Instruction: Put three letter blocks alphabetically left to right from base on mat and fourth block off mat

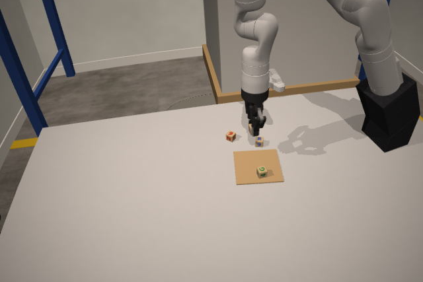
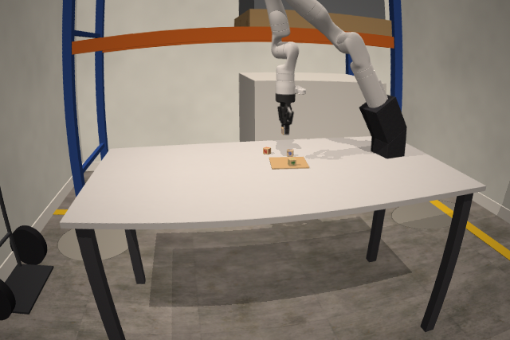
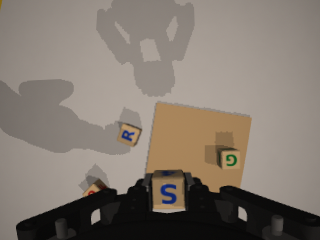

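Right now the tan mat is 1 cm behind my hand, 4 cm to the left of it and 12 cm below it. Also, from my hand: block: 1 cm below.
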